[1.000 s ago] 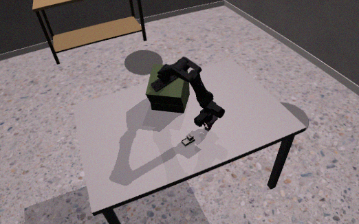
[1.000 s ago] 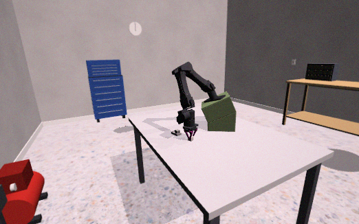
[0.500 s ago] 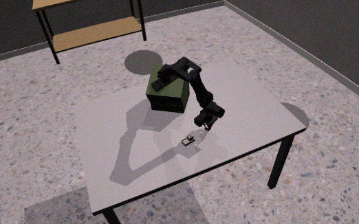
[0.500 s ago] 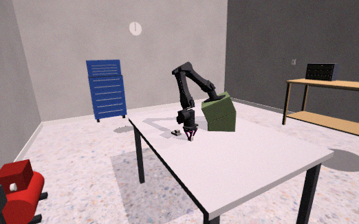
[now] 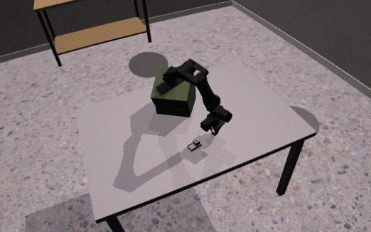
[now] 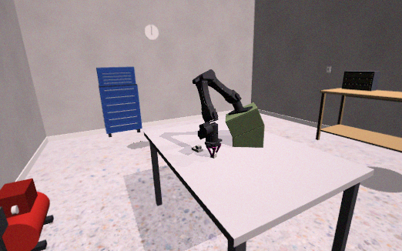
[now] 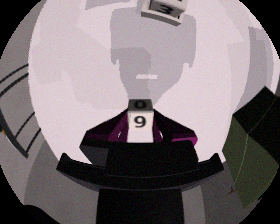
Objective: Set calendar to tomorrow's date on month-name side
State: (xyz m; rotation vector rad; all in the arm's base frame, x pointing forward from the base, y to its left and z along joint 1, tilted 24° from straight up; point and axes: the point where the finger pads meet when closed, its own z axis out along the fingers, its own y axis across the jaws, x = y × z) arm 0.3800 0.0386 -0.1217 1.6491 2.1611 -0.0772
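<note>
Now: the white cube right at my hand. The rest, counted from my hand: calendar tray (160 mm to the right, 10 mm below).
</note>
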